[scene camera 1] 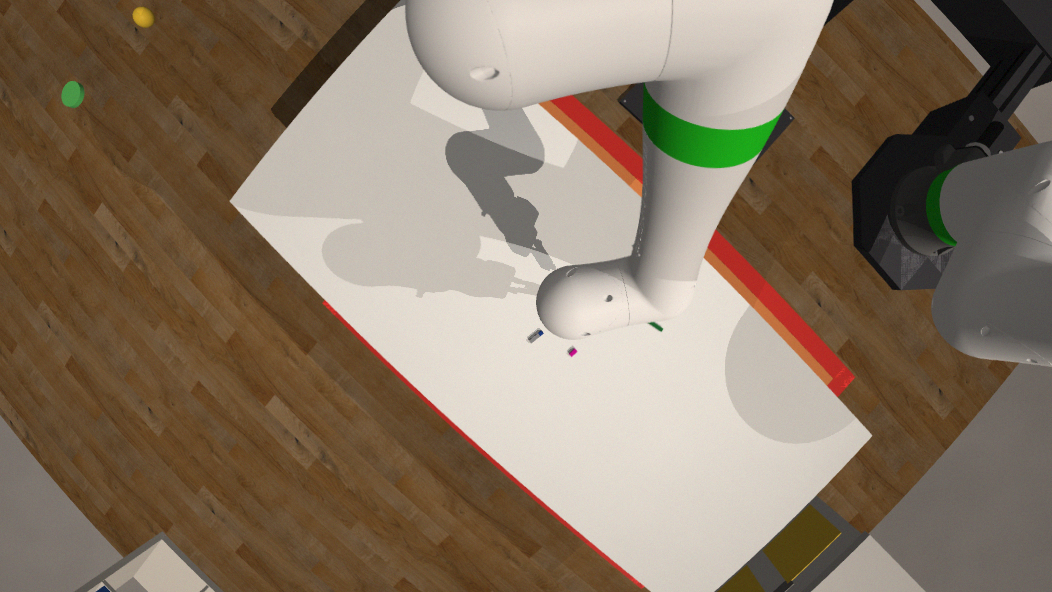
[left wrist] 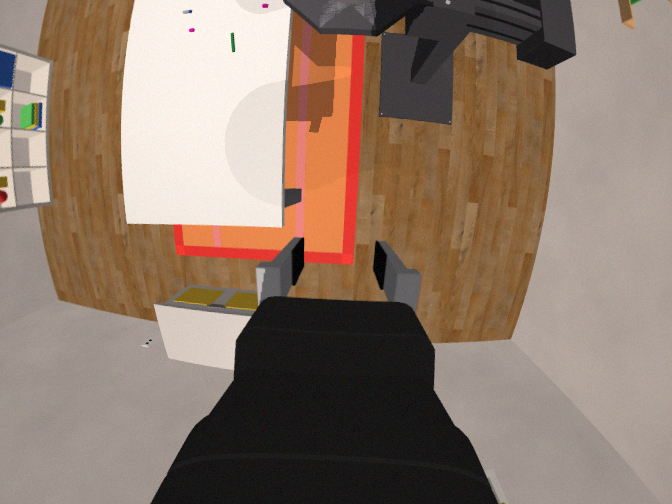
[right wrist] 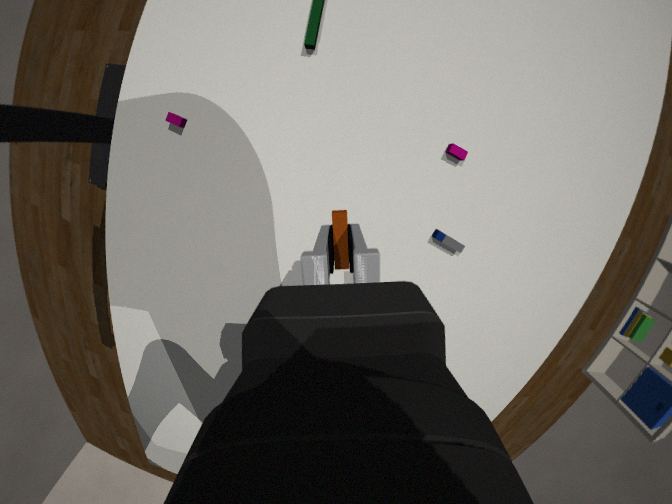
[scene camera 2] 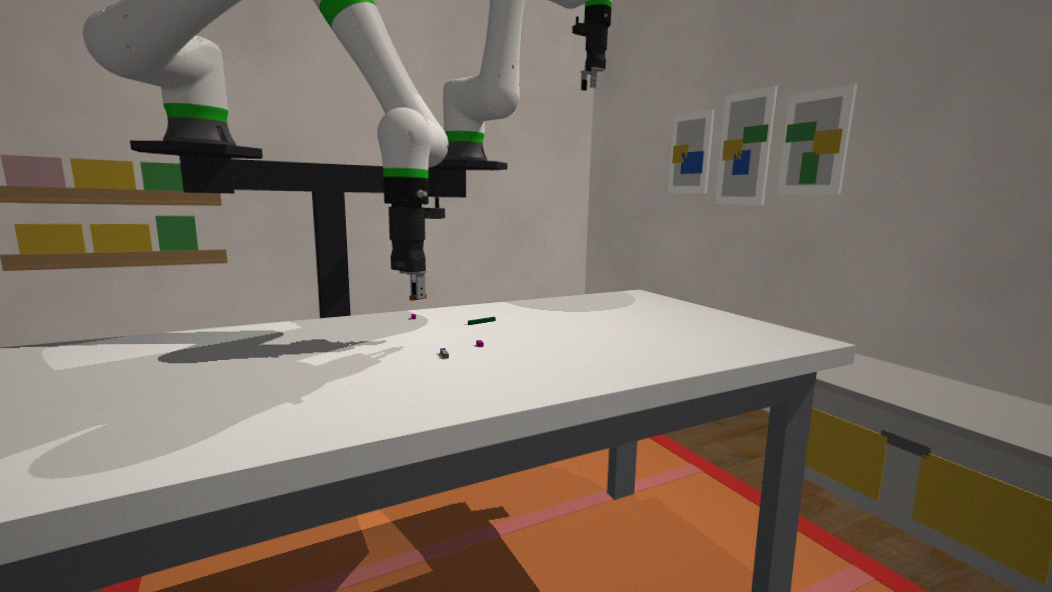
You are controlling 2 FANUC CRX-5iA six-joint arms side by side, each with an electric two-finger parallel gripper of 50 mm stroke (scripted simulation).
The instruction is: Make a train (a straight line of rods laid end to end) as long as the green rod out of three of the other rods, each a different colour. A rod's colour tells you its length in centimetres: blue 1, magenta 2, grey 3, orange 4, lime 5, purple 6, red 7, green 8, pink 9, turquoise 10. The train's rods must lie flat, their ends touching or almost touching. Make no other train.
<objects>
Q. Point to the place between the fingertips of my right gripper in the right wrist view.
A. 340,239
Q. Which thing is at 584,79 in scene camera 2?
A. My left gripper.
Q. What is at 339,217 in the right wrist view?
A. An orange rod.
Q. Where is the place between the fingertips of my left gripper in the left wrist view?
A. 339,253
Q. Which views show my right gripper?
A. The right wrist view and scene camera 2 only.
</objects>
